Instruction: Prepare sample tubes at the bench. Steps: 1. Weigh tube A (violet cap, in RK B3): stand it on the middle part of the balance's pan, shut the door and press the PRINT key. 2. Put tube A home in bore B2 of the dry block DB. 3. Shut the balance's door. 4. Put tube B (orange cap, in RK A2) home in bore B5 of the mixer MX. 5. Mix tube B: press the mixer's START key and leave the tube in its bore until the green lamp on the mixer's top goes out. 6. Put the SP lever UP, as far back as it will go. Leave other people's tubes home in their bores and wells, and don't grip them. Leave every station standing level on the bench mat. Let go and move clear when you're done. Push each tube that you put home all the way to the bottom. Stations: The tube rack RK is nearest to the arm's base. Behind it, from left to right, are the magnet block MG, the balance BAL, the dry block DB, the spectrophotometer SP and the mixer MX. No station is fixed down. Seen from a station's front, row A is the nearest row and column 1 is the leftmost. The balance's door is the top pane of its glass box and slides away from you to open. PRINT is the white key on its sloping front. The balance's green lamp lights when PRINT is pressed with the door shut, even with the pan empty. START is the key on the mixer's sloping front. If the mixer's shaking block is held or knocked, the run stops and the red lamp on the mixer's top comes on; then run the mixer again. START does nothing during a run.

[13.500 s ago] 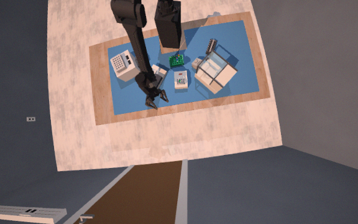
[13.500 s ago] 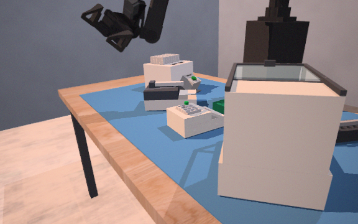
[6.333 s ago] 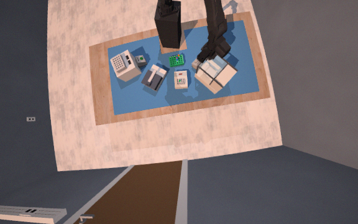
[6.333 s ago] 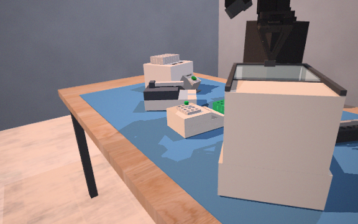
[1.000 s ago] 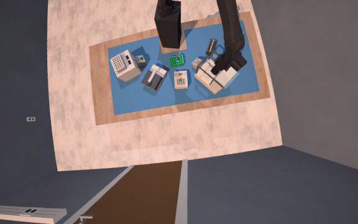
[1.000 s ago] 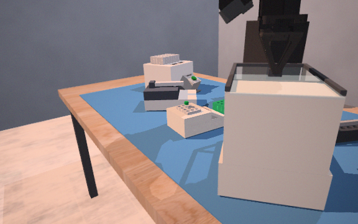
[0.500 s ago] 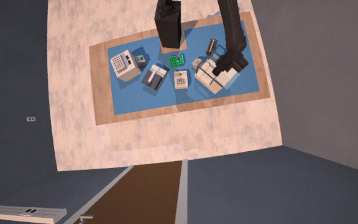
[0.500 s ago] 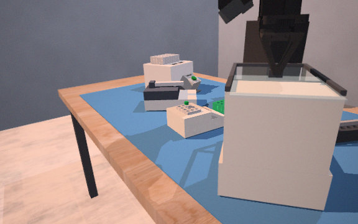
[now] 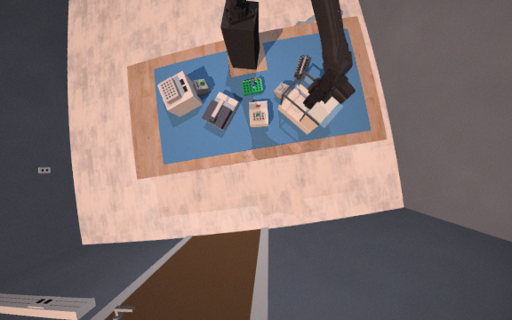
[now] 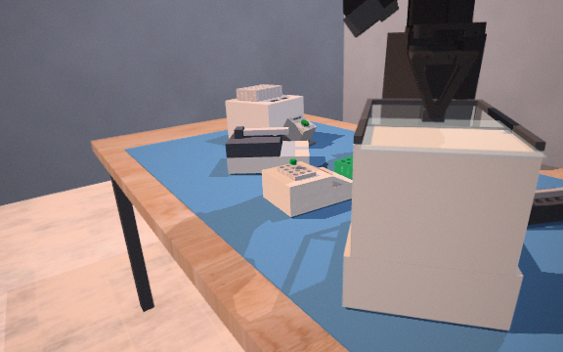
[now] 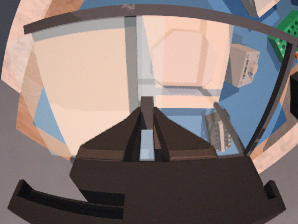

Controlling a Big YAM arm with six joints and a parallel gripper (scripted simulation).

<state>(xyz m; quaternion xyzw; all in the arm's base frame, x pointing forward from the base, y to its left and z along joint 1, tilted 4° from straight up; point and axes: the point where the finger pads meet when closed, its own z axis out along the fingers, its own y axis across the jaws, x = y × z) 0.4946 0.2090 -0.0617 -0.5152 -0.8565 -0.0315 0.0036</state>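
Now: the balance door 3 cm ahead of my hand, 1 cm to the left of it and 1 cm below it. Round my hand: dry block (9 cm behind, 27 cm to the right, 19 cm below); blue-capped tube (27 cm behind, 24 cm to the right, 19 cm below); magnet block (28 cm behind, 9 cm to the left, 20 cm below).
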